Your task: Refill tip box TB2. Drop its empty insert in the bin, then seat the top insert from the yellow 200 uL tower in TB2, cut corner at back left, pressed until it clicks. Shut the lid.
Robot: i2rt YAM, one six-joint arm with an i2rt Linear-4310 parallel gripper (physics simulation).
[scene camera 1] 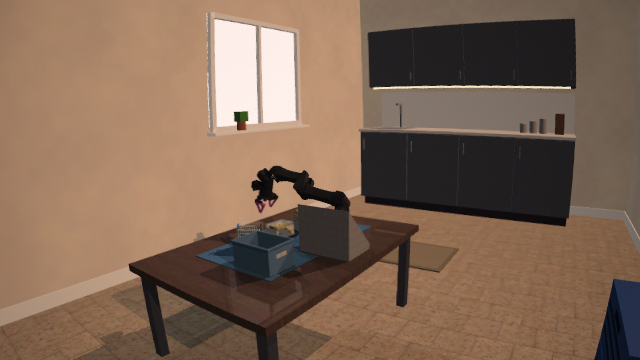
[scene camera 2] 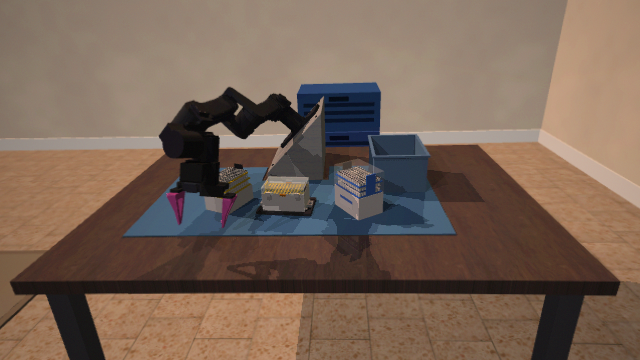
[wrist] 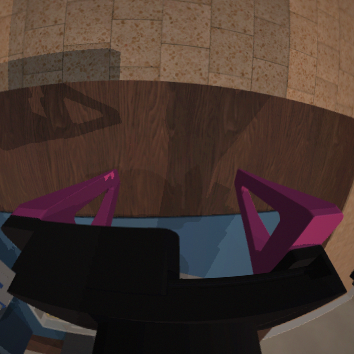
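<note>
My gripper (scene camera 1: pixel 266 208) (scene camera 2: pixel 202 225) (wrist: pixel 176 175) is open, pointing down with nothing between its magenta fingers, above the front left of the mat in scene camera 2. The yellow tower (scene camera 2: pixel 239 191) stands behind it, partly hidden. Right of the tower, a whitish box (scene camera 1: pixel 280 228) (scene camera 2: pixel 286 202) with yellow rows under a clear upper part sits on a dark base; I take it to be TB2, but no label is legible. I cannot tell its lid's state or the cut corner. The blue-grey bin (scene camera 1: pixel 250 257) (scene camera 2: pixel 406 172) stands at the mat's back right.
A blue-marked tower (scene camera 2: pixel 358 202) under a clear cover stands between the box and the bin. The arm's grey wedge stand (scene camera 1: pixel 325 232) (scene camera 2: pixel 312 155) rises behind the box. A blue mat (scene camera 2: pixel 300 227) lies on the wooden table (scene camera 2: pixel 475 250) (wrist: pixel 150 120). A blue cabinet (scene camera 2: pixel 339 90) stands beyond.
</note>
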